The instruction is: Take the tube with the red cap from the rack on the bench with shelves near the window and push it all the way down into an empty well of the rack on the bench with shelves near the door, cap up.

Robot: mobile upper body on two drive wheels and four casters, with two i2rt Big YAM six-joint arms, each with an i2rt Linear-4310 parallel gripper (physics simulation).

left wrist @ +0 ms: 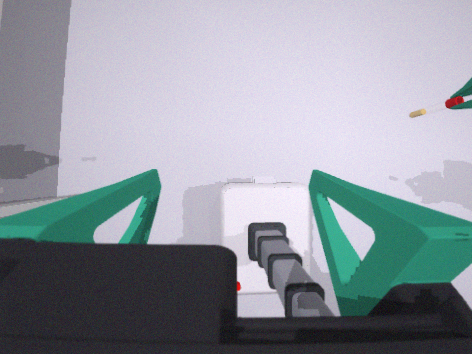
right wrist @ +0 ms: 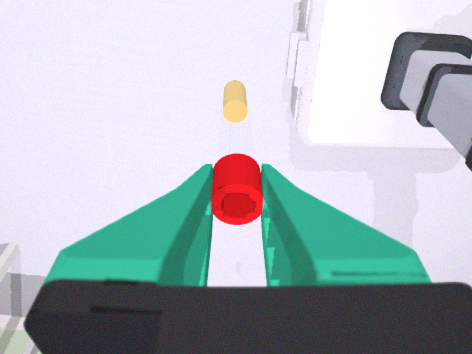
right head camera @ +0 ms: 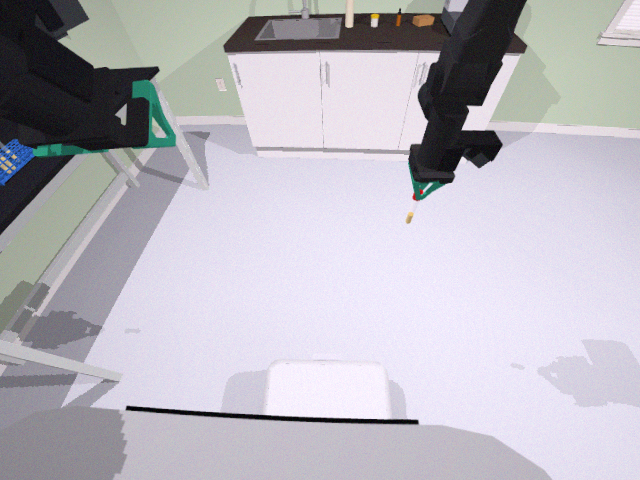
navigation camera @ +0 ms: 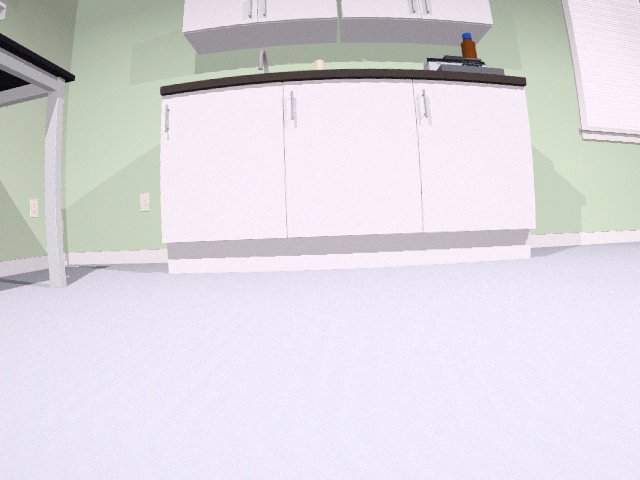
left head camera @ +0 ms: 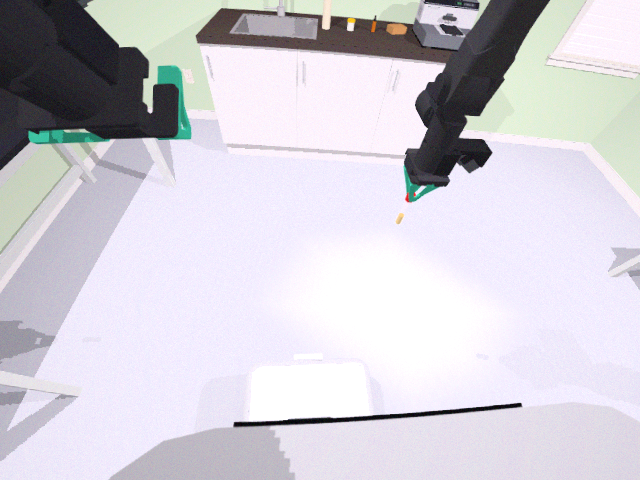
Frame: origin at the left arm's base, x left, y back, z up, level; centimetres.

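Seen in the pictures: left gripper, between the fingertips: [left wrist: 234,178] [right head camera: 140,143] [left head camera: 149,134]; right gripper, between the fingertips: [left wrist: 452,103] [right wrist: 237,178] [right head camera: 418,196] [left head camera: 410,198].
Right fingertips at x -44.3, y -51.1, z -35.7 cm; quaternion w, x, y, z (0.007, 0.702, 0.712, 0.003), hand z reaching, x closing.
Observation:
Pixels of each thing's top centre, then the offset from my right fingertips to it. "pt": a spot on its surface instead. Level surfaces: height alone.
- tube's yellow lower end, a spot on its surface: [right wrist: 235,102] [right head camera: 414,212] [left head camera: 405,213] [left wrist: 429,111] pt dx -0.6, dy -0.1, dz -5.6 cm
- blue rack, a spot on its surface: [right head camera: 14,157] pt dx +141.2, dy -34.5, dz -10.6 cm
- black bench top, height of its surface: dz -13.9 cm
- white cabinet, a spot on its surface: [navigation camera: 351,155] pt dx -1.9, dy -142.3, dz -55.2 cm
- bench leg, a spot on its surface: [navigation camera: 54,180] pt dx +122.4, dy -112.5, dz -61.1 cm
My right gripper [left head camera: 409,198] [right head camera: 417,195] [right wrist: 237,178] is shut on the red cap of the tube. The tube's yellow lower end [left head camera: 399,218] [right head camera: 409,217] [left wrist: 418,113] [right wrist: 235,102] points down and away from the fingers, above the floor, with the cap uppermost. My left gripper [left head camera: 109,136] [right head camera: 104,147] [left wrist: 234,178] is open and empty. A blue rack [right head camera: 14,157] with pale yellow items in it stands on a black bench top [right head camera: 31,181] at the left edge of the right head camera, partly cut off and partly behind the left arm. Its wells cannot be told apart.
A white cabinet [left head camera: 341,98] [right head camera: 361,98] [navigation camera: 351,155] with a dark counter, sink [left head camera: 273,25] [right head camera: 299,28] and small items stands ahead. A bench leg [navigation camera: 54,180] stands at the left. A window blind [navigation camera: 610,62] hangs at the right. The robot's white base [left head camera: 310,390] [right head camera: 328,387] is below.

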